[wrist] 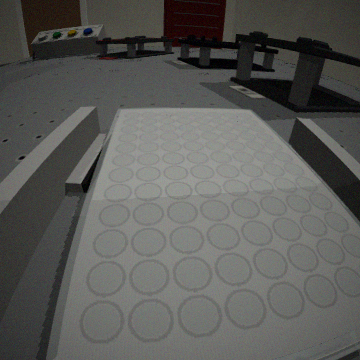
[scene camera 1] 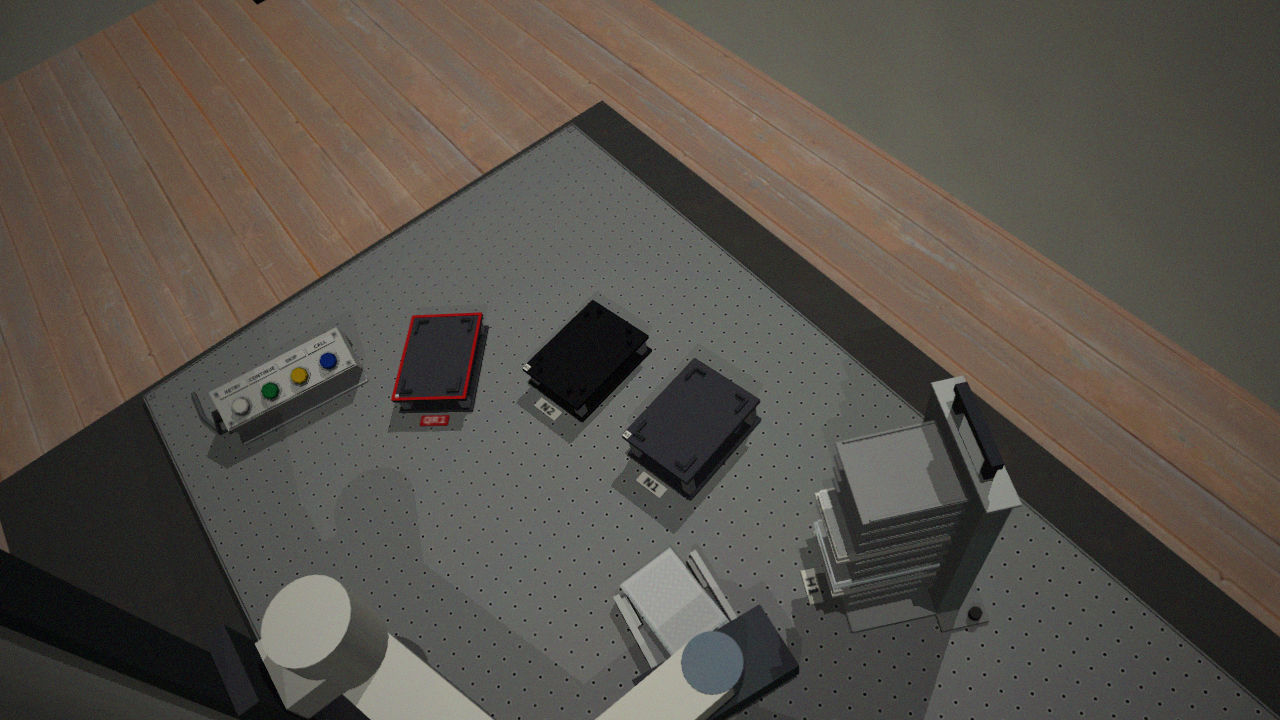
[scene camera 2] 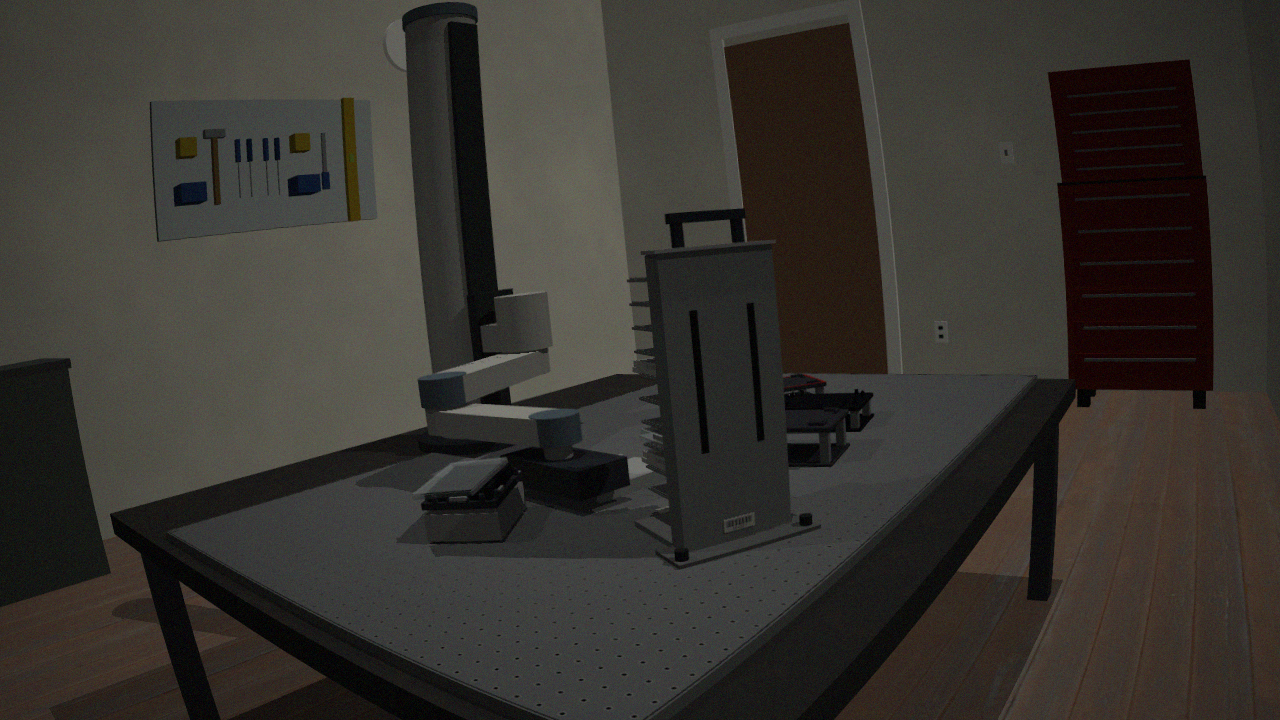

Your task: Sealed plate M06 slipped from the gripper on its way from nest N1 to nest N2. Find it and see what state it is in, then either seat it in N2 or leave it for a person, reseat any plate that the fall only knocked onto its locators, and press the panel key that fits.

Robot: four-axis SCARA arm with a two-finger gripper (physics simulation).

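Places are measured from the arm's base along level axes (x ahead, y left, z up), in centimetres.
Pixels of known places: gripper, between the fingertips: (wrist: 197, 125) (scene camera 1: 655, 575); arm's base, origin of its link: (scene camera 2: 478, 440).
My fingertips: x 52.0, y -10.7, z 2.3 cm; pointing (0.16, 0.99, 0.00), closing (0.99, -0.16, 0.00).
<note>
For each thing: its top centre in the pictures, then the offset to it from my fingertips. "spot": a spot on its surface instead. Level surfaces: height alone.
- white sealed plate, centre of its top: (wrist: 211, 163) (scene camera 1: 672, 601) (scene camera 2: 628, 469) dy -4.3, dx -0.4, dz +0.4 cm
- nest N1, centre of its top: (scene camera 1: 690, 415) (wrist: 318, 42) (scene camera 2: 788, 414) dy +13.1, dx +17.5, dz +5.6 cm
- Nest N2, centre of its top: (scene camera 1: 583, 348) (scene camera 2: 822, 394) (wrist: 227, 37) dy +33.9, dx +13.2, dz +4.3 cm
- pale plate, centre of its top: (scene camera 2: 460, 469) dy -32.7, dx -4.4, dz +7.3 cm
- black-topped block, a spot on its surface: (scene camera 2: 468, 524) spot: dy -36.1, dx -0.2, dz +1.6 cm
- key panel, centre of its top: (scene camera 1: 275, 366) (wrist: 66, 27) dy +63.1, dx -26.0, dz +7.4 cm
- Red-rimmed nest QR1, centre of its top: (scene camera 1: 436, 353) (scene camera 2: 778, 380) (wrist: 135, 35) dy +50.1, dx -4.7, dz +3.6 cm
- perforated table top, height of its surface: dz -1.0 cm
A white sealed plate (scene camera 1: 669, 592) (wrist: 200, 210) with round wells lies flat and well side up low over the table between nest N1 (scene camera 1: 693, 420) and the arm; its label is not readable. My gripper (scene camera 1: 656, 574) (wrist: 197, 125) is shut on it by its long sides, the plate slightly skewed between the fingers. The right pad is hidden by the plate. Nest N2 (scene camera 1: 586, 358) shows its bare black top, and N1 its bare dark top. In scene camera 2, a pale plate (scene camera 2: 463, 477) sits tilted on a black-topped block (scene camera 2: 468, 524). The key panel (scene camera 1: 284, 380) (wrist: 70, 40) has white, green, yellow and blue keys.
Red-rimmed nest QR1 (scene camera 1: 437, 356) stands between the key panel and N2. A tall rack H1 (scene camera 1: 980, 537) (scene camera 2: 720, 385) with stacked plates and a black handle stands on the other side of N1, close to the gripper. The perforated table top (scene camera 1: 537, 555) lies beneath them.
</note>
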